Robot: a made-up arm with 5 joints. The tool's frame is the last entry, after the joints. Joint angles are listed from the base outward. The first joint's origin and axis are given. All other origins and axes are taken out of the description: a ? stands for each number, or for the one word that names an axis. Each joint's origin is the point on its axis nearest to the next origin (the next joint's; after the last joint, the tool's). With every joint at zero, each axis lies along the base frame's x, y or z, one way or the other. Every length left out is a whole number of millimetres.
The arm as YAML. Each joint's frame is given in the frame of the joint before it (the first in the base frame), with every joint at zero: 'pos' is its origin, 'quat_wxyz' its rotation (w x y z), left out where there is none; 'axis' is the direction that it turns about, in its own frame. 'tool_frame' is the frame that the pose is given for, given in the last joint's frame.
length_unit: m
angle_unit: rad
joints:
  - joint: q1
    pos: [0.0, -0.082, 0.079]
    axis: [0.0, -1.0, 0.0]
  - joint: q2
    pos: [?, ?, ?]
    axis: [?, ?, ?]
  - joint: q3
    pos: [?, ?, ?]
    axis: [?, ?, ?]
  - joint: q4
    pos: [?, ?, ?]
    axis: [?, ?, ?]
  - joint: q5
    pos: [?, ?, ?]
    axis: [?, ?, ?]
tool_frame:
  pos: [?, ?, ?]
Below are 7 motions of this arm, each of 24 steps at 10 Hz.
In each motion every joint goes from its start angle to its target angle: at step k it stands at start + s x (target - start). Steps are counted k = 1, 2, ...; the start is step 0. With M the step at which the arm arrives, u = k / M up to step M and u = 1 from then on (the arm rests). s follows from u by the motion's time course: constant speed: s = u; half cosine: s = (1 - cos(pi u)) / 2; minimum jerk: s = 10 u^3 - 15 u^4 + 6 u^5.
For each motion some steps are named. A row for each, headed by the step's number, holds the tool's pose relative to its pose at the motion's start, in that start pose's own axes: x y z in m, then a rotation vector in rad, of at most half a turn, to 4 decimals.
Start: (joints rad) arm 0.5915 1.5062 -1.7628 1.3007 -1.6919
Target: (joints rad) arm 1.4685 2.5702 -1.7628 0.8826 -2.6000
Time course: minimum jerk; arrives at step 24
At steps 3, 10, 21, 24:
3: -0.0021 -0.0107 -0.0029 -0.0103 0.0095 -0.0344
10: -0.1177 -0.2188 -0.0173 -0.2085 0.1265 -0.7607
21: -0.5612 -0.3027 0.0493 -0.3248 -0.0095 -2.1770
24: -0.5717 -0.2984 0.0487 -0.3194 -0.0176 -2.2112

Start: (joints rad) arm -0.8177 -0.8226 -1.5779 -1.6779 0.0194
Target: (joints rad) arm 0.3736 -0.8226 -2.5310 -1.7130 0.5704
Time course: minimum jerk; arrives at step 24
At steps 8, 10, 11, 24:
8: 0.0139 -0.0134 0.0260 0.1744 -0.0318 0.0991
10: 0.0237 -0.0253 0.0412 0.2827 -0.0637 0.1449
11: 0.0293 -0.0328 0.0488 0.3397 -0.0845 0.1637
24: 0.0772 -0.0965 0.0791 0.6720 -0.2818 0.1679

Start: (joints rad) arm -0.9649 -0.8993 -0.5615 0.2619 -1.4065
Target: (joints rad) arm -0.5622 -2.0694 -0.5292 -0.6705 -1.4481
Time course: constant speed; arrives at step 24
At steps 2, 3, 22, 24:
2: 0.0167 0.0074 -0.0515 0.0003 0.1729 0.0336
3: 0.0218 0.0114 -0.0777 -0.0016 0.2591 0.0505
22: -0.1834 0.0055 -0.3987 -0.3664 1.8238 0.3288
24: -0.2141 -0.0121 -0.3981 -0.4507 1.9731 0.3439

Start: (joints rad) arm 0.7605 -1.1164 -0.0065 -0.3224 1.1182
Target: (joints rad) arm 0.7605 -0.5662 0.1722 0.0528 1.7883
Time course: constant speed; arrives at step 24
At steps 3, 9, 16, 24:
3: -0.0022 0.0215 -0.0152 -0.0399 0.1089 0.1049
9: -0.0185 0.0601 -0.0462 -0.0908 0.3370 0.3122
16: -0.0551 0.0962 -0.0751 -0.0998 0.6175 0.5451
24: -0.1106 0.1254 -0.0872 -0.0396 0.9507 0.7906

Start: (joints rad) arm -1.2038 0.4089 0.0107 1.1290 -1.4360
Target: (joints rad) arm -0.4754 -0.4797 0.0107 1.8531 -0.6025
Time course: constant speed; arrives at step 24
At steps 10, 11, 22, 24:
10: -0.1027 -0.0152 -0.0118 0.0400 0.0551 0.0405
11: -0.1133 -0.0151 -0.0125 0.0460 0.0593 0.0446
22: -0.2276 0.0051 -0.0153 0.1295 0.0826 0.0898
24: -0.2477 0.0123 -0.0145 0.1472 0.0815 0.0981

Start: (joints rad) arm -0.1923 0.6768 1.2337 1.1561 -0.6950
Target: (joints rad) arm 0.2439 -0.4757 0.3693 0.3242 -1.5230
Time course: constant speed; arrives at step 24
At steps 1, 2, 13, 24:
1: -0.0066 -0.0168 -0.0058 0.0144 0.0412 -0.0996
2: -0.0156 -0.0332 -0.0119 0.0303 0.0815 -0.1998
13: -0.2484 -0.1043 -0.0951 0.3271 0.5003 -1.2904
24: -0.4670 0.1504 -0.1658 0.9440 1.0064 -2.1649

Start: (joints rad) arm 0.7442 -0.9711 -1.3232 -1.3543 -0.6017
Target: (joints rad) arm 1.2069 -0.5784 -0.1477 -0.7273 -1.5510
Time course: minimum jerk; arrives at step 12
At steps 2, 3, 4, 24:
2: 0.0118 -0.0010 0.0042 -0.0429 0.0311 -0.0057
3: 0.0348 -0.0014 0.0122 -0.1275 0.0840 -0.0127
4: 0.0720 0.0028 0.0245 -0.2640 0.1486 -0.0129
24: 0.2949 0.2525 0.0457 -1.0779 -0.0120 0.3947

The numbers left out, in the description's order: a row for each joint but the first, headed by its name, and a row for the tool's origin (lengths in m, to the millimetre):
q2: xyz -0.112 0.0 0.105, axis -1.0 0.0 0.0
q3: xyz 0.0 0.042 -0.021, axis 0.0 0.0 1.0
q4: xyz -0.192 -0.041 0.0, axis -1.0 0.0 0.0
q5: xyz 0.0 -0.082 0.074, axis 0.0 0.0 1.0
tool: xyz 0.224 0.041 0.0

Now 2 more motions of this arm.
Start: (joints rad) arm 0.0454 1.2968 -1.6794 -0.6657 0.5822
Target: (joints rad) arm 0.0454 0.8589 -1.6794 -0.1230 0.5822
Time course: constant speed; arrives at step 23
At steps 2, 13, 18, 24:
2: 0.0056 0.0027 -0.0018 -0.0262 0.0535 -0.0227
13: 0.0332 0.0135 -0.0161 -0.1589 0.3625 -0.1212
18: 0.0432 0.0167 -0.0247 -0.2124 0.5098 -0.1505
24: 0.0511 0.0190 -0.0341 -0.2615 0.6603 -0.1697

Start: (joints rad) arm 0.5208 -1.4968 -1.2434 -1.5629 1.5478
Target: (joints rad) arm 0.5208 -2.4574 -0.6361 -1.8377 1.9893
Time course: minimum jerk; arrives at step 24
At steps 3, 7, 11, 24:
3: 0.0028 -0.0013 0.0035 0.0100 -0.0092 -0.0074
7: 0.0241 -0.0147 0.0341 0.0895 -0.0960 -0.0703
11: 0.0493 -0.0526 0.0975 0.2127 -0.3074 -0.1941
24: 0.0124 -0.1407 0.2170 0.2818 -0.8797 -0.4580

